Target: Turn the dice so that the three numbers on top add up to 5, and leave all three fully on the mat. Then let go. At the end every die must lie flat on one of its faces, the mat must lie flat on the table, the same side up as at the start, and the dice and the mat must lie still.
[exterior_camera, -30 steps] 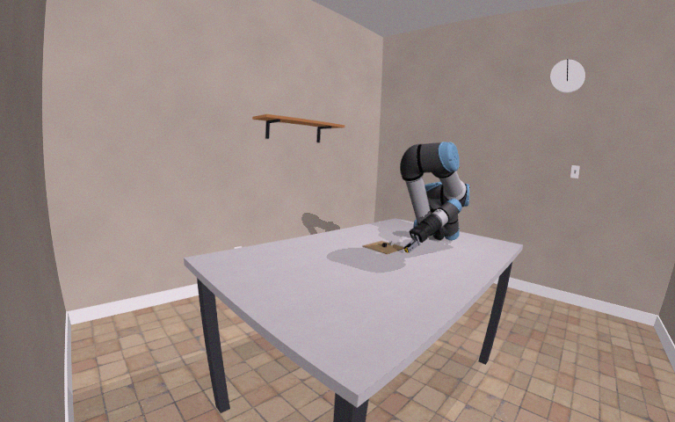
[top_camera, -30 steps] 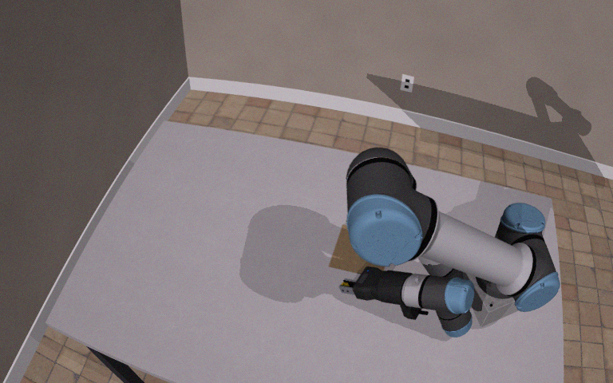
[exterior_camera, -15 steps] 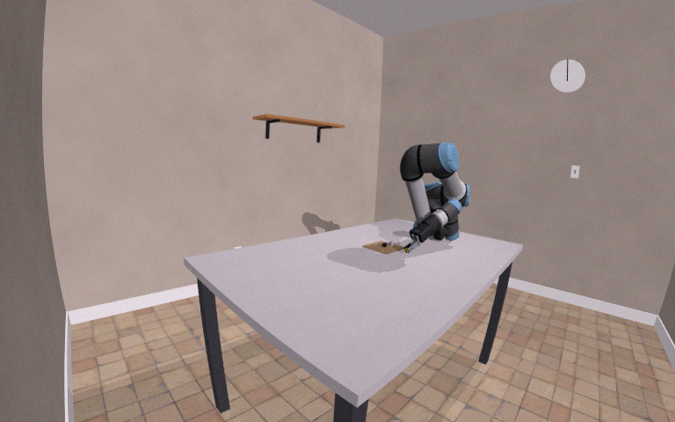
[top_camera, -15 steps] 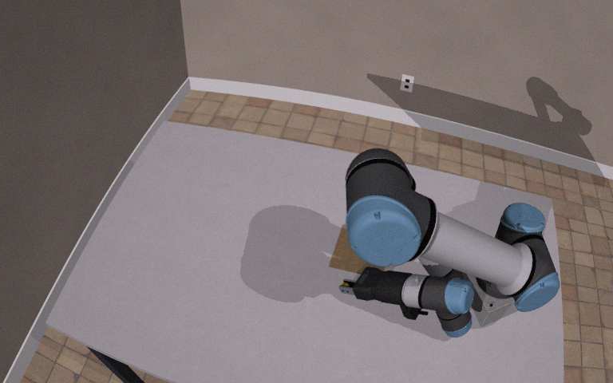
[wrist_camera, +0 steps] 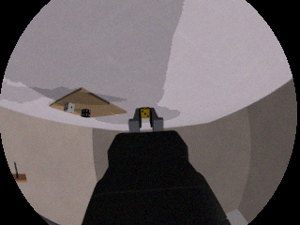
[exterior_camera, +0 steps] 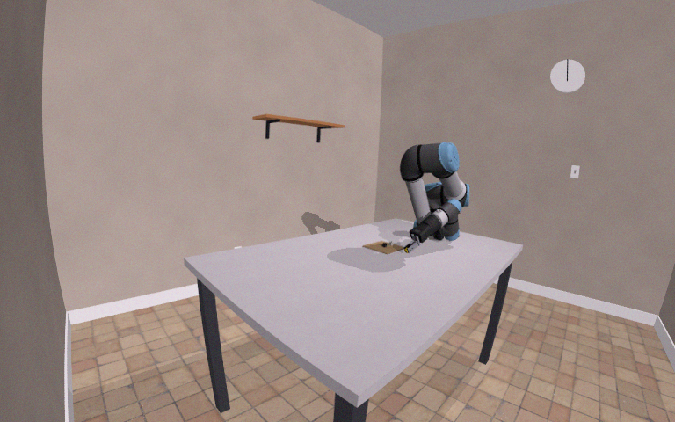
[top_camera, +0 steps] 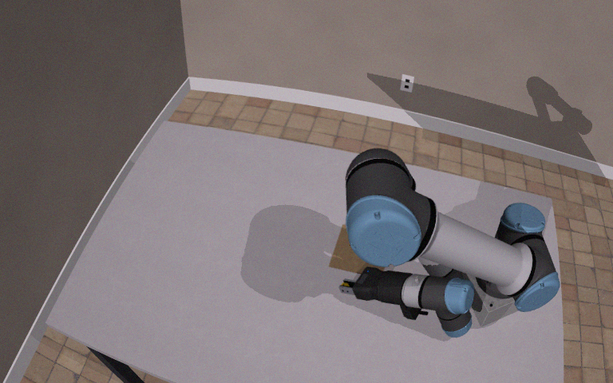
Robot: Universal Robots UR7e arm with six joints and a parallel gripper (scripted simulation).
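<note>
Right now the black die is 130 mm to the right of my hand and 20 mm below it. Also, from my hand: mat (130 mm to the right, 30 mm below); white die (50 mm behind, 130 mm to the right, 20 mm below); yellow die (10 mm ahead, 10 mm below).
</note>
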